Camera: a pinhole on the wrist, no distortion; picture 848 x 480 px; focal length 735.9 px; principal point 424.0 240.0 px. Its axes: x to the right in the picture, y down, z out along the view. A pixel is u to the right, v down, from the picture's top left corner.
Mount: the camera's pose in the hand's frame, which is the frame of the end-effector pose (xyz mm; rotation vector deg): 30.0 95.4 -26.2 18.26 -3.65 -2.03
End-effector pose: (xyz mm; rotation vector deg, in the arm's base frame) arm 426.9 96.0 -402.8 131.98 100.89 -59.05
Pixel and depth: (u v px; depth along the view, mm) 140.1 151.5 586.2
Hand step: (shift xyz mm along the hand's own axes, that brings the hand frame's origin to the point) -237.3 -144.2 494.3
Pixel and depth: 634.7 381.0 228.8
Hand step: 80.8 62.7 208.1
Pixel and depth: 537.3 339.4 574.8
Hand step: 81.0 -14.2 547.9
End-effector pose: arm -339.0 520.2 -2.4 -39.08 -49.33 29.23
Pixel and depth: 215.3 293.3 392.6
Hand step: -107.1 4.9 348.4
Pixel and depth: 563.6 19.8 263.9
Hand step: 60.0 -64.1 201.9
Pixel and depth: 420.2 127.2 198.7
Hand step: 14.7 4.6 152.5
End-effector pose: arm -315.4 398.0 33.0 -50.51 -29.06 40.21
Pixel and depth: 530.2 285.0 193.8
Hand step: 45.0 44.9 162.8
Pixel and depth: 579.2 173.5 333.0
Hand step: 76.6 -40.2 283.9
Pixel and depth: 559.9 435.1 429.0
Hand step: 82.6 66.0 420.6
